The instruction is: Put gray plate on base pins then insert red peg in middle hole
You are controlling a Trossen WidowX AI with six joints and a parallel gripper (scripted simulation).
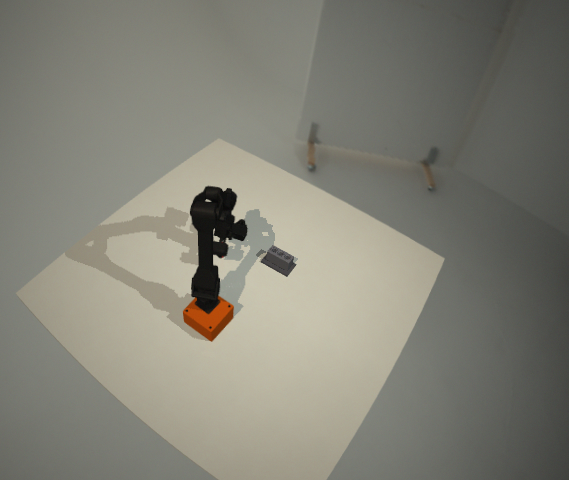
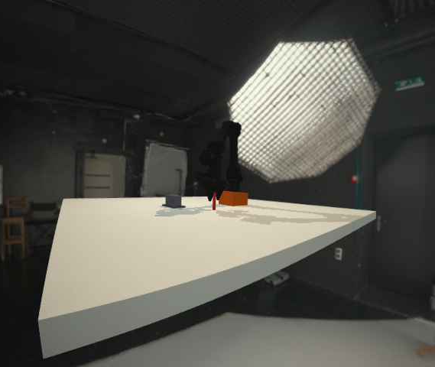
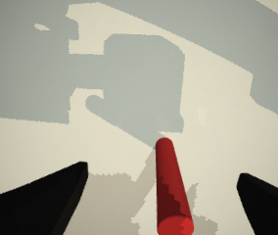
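Right now the red peg is right at my gripper tip. From my gripper tip the other things lie so: gray plate 120 mm ahead, 190 mm to the right; dark flat base 110 mm ahead, 190 mm to the right, 40 mm below.
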